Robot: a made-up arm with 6 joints. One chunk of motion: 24 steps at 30 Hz.
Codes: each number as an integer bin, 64 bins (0 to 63) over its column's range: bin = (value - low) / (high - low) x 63, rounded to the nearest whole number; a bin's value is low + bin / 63 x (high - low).
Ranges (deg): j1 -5..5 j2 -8..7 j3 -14..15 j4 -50..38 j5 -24..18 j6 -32..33
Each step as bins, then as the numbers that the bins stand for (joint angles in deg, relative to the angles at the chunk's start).
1 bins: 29 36 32 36 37 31
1 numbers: -0.40 0.57 0.73 0.29 0.67 -0.02
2 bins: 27 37 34 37 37 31
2 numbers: -0.71 0.81 1.65 1.68 0.67 -0.02
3 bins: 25 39 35 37 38 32
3 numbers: -1.03 1.29 2.11 1.68 1.33 1.02
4 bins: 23 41 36 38 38 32
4 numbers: -1.35 1.76 2.57 3.08 1.33 1.02
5 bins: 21 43 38 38 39 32
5 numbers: -1.67 2.24 3.49 3.08 2.00 1.02
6 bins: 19 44 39 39 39 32
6 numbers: -1.98 2.48 3.95 4.48 2.00 1.02
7 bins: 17 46 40 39 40 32
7 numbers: -2.30 2.95 4.41 4.48 2.67 1.02
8 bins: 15 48 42 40 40 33
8 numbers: -2.62 3.43 5.33 5.87 2.67 2.05
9 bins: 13 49 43 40 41 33
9 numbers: -2.94 3.67 5.79 5.87 3.33 2.05
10 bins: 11 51 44 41 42 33
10 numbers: -3.25 4.14 6.25 7.27 4.00 2.05
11 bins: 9 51 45 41 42 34
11 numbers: -3.57 4.14 6.71 7.27 4.00 3.08
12 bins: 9 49 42 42 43 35
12 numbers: -3.57 3.67 5.33 8.67 4.67 4.11
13 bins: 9 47 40 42 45 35
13 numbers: -3.57 3.19 4.41 8.67 6.00 4.11
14 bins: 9 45 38 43 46 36
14 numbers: -3.57 2.71 3.49 10.06 6.67 5.14
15 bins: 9 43 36 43 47 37
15 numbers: -3.57 2.24 2.57 10.06 7.33 6.17
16 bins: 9 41 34 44 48 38
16 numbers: -3.57 1.76 1.65 11.46 8.00 7.21
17 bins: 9 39 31 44 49 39
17 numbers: -3.57 1.29 0.27 11.46 8.67 8.24
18 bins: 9 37 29 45 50 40
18 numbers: -3.57 0.81 -0.65 12.86 9.33 9.27
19 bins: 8 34 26 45 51 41
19 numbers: -3.73 0.10 -2.03 12.86 10.00 10.30
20 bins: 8 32 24 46 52 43
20 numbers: -3.73 -0.38 -2.95 14.25 10.67 12.37
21 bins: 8 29 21 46 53 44
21 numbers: -3.73 -1.10 -4.33 14.25 11.33 13.40
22 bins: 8 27 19 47 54 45
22 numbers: -3.73 -1.57 -5.25 15.65 12.00 14.43
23 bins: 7 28 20 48 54 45
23 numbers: -3.89 -1.33 -4.79 17.05 12.00 14.43
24 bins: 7 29 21 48 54 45
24 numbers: -3.89 -1.10 -4.33 17.05 12.00 14.43
